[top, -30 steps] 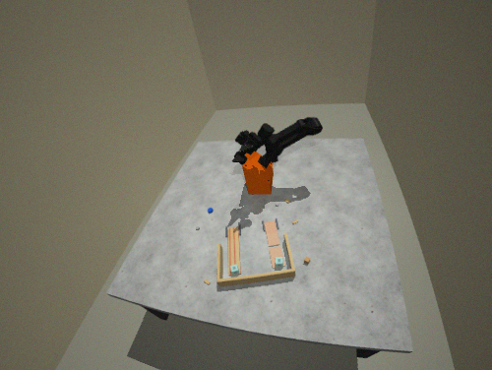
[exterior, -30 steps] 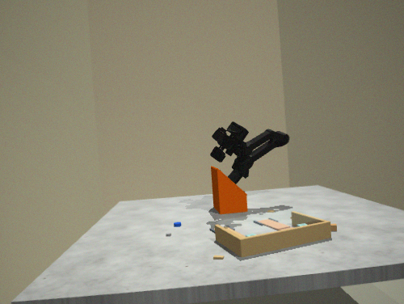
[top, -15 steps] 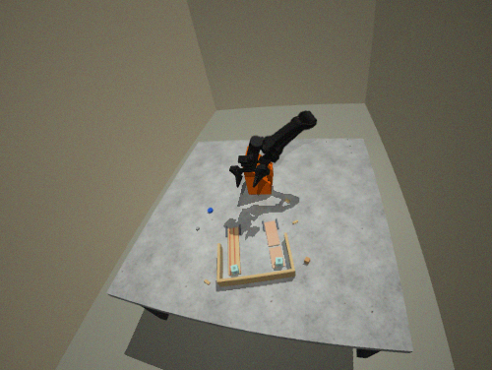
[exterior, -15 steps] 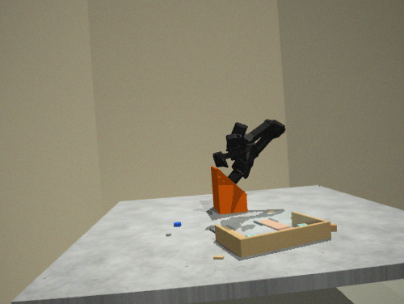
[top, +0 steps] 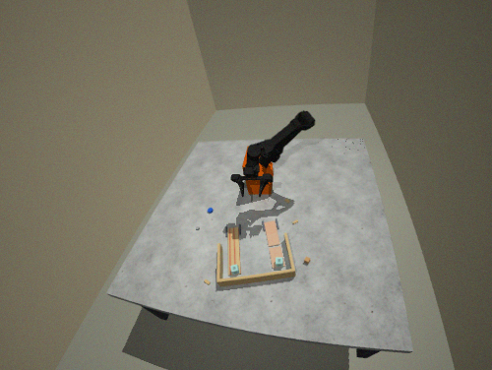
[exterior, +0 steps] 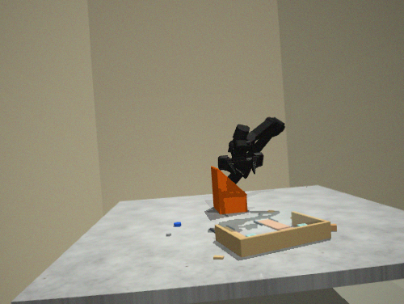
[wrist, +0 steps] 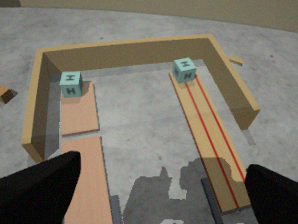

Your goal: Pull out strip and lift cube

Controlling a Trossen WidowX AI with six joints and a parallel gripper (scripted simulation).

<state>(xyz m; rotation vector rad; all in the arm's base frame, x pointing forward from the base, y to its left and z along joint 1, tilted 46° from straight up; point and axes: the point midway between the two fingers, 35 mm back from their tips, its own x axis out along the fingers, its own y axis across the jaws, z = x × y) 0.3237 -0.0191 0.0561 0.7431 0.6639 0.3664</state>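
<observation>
The small blue object is 280 mm to the right of my gripper tip, 190 mm below it and 50 mm behind it. From my gripper tip the other things lie so: grey bit (310 mm to the right, 190 mm below, 80 mm ahead); then strip (200 mm below, 90 mm to the left, 50 mm ahead).
</observation>
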